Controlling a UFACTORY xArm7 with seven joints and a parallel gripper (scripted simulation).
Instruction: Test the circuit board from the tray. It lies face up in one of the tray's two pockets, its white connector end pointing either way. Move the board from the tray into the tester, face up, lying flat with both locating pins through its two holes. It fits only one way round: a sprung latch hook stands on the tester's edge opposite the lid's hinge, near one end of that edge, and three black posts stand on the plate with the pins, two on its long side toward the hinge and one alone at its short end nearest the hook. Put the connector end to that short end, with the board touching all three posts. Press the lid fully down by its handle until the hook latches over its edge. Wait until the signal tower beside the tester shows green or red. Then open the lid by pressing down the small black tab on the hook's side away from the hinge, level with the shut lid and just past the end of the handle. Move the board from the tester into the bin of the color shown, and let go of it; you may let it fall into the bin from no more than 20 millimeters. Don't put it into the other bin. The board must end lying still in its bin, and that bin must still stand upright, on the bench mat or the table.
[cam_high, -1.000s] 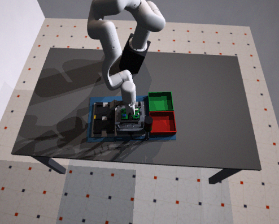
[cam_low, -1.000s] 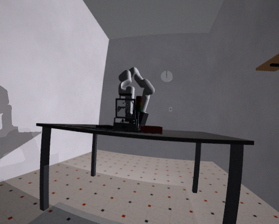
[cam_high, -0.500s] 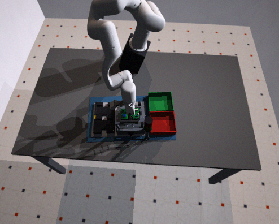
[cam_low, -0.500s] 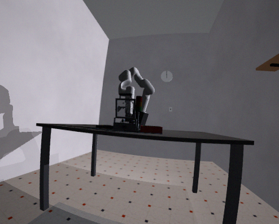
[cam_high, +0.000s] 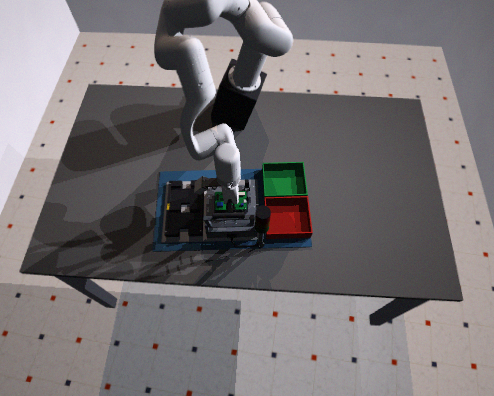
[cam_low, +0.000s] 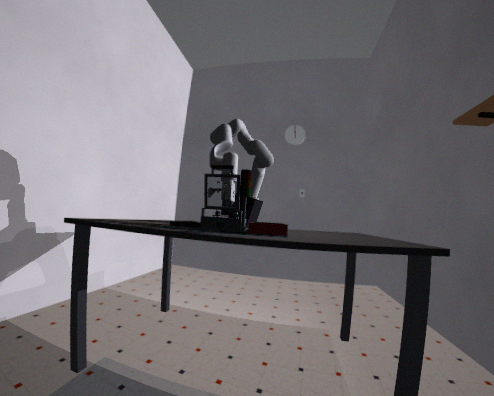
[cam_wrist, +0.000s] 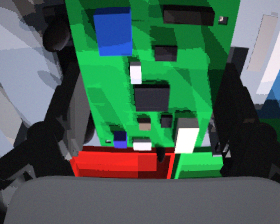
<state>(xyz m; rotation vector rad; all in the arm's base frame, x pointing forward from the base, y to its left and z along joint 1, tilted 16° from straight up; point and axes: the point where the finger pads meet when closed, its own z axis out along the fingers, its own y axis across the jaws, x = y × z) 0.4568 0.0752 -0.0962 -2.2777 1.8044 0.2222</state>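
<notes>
Now: hand right at the green circuit board. Round my hand: tester lid: 12 cm ahead, 3 cm to the left, 10 cm above; green bin: 15 cm behind, 17 cm to the left, 7 cm below; red bin: 21 cm to the left, 7 cm below.
</notes>
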